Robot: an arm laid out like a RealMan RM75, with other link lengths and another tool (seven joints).
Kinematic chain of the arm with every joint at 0, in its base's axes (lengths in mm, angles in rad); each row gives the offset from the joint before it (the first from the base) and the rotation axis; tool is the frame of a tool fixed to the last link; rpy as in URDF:
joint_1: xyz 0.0 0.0 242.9 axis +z
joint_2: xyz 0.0 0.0 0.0 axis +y
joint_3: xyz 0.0 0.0 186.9 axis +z
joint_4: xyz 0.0 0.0 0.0 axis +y
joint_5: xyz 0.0 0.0 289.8 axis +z
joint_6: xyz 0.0 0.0 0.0 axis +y
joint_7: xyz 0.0 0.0 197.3 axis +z
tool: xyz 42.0 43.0 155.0 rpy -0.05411 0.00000 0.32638
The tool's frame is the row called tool.
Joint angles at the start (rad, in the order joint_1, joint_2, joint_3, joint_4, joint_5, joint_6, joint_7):
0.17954 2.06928 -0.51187 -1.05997 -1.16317 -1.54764 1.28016
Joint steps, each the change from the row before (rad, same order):
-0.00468 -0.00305 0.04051 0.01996 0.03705 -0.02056 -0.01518
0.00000 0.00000 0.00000 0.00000 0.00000 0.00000 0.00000
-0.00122 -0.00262 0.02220 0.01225 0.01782 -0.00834 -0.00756
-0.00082 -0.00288 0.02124 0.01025 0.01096 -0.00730 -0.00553
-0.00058 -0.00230 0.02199 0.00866 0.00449 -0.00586 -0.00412
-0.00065 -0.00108 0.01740 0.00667 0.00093 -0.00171 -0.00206
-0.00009 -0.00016 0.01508 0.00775 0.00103 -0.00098 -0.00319
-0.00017 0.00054 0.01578 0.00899 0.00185 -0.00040 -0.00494
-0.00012 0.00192 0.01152 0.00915 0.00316 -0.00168 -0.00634
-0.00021 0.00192 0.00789 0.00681 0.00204 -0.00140 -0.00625
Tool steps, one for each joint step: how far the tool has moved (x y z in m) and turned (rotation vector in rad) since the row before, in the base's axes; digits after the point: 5 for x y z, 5 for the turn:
0.00543 -0.00740 0.02129 0.05561 0.02305 0.00297
0.00000 0.00000 0.00000 0.00000 0.00000 0.00000
0.00381 -0.00359 0.01136 0.02980 0.01210 -0.00130
0.00417 -0.00330 0.00935 0.02423 0.00813 -0.00351
0.00505 -0.00297 0.00787 0.02036 0.00567 -0.00700
0.00507 -0.00184 0.00565 0.01441 0.00564 -0.00928
0.00478 -0.00143 0.00448 0.01286 0.00650 -0.00863
0.00536 -0.00148 0.00466 0.01477 0.00751 -0.00973
0.00405 -0.00137 0.00288 0.01220 0.00736 -0.00618
0.00302 -0.00096 0.00161 0.00894 0.00439 -0.00462

